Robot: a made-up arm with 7 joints. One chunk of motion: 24 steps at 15 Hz.
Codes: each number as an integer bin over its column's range. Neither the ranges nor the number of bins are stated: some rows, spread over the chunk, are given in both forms.
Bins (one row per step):
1: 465 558 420 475 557 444 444
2: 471 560 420 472 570 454 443
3: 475 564 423 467 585 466 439
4: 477 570 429 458 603 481 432
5: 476 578 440 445 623 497 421
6: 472 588 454 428 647 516 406
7: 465 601 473 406 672 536 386
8: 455 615 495 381 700 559 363
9: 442 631 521 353 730 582 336
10: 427 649 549 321 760 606 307
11: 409 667 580 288 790 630 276
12: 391 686 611 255 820 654 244
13: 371 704 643 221 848 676 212
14: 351 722 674 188 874 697 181
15: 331 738 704 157 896 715 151
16: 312 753 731 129 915 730 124
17: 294 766 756 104 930 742 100
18: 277 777 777 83 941 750 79
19: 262 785 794 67 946 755 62
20: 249 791 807 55 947 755 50
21: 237 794 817 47 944 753 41
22: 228 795 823 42 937 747 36
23: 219 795 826 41 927 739 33
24: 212 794 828 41 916 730 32
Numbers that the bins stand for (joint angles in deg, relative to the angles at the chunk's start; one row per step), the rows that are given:
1: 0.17 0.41 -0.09 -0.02 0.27 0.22 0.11
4: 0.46 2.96 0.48 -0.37 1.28 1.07 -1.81
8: -0.07 12.51 4.71 -1.99 3.42 2.87 -12.86
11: -1.17 23.55 10.16 -3.95 5.40 4.50 -26.80
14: -2.57 35.22 16.18 -6.05 7.25 6.05 -42.01
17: -3.94 44.55 21.43 -7.81 8.48 7.08 -54.98
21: -5.31 50.50 25.34 -9.01 8.79 7.34 -64.43
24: -5.91 50.50 26.05 -9.14 8.17 6.81 -65.87
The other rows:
2: 0.32 0.84 -0.09 -0.08 0.55 0.45 -0.05
3: 0.41 1.69 0.10 -0.18 0.88 0.73 -0.69
5: 0.44 4.66 1.19 -0.65 1.72 1.44 -3.57
6: 0.34 6.78 2.09 -1.00 2.25 1.88 -5.97
7: 0.17 9.54 3.30 -1.47 2.80 2.34 -9.18
9: -0.38 15.91 6.38 -2.58 4.08 3.40 -17.19
10: -0.74 19.73 8.17 -3.25 4.74 3.95 -21.83
12: -1.61 27.58 12.14 -4.64 6.06 5.06 -31.92
13: -2.09 31.40 14.19 -5.35 6.67 5.56 -37.05
15: -3.05 38.61 18.10 -6.70 7.73 6.46 -46.82
16: -3.50 41.80 19.83 -7.29 8.15 6.81 -51.14
18: -4.35 46.89 22.78 -8.26 8.72 7.27 -58.35
19: -4.71 48.59 23.87 -8.59 8.83 7.38 -61.07
20: -5.02 49.86 24.70 -8.84 8.85 7.38 -62.99
22: -5.52 50.71 25.72 -9.12 8.63 7.20 -65.23
23: -5.74 50.71 25.92 -9.14 8.41 7.01 -65.71

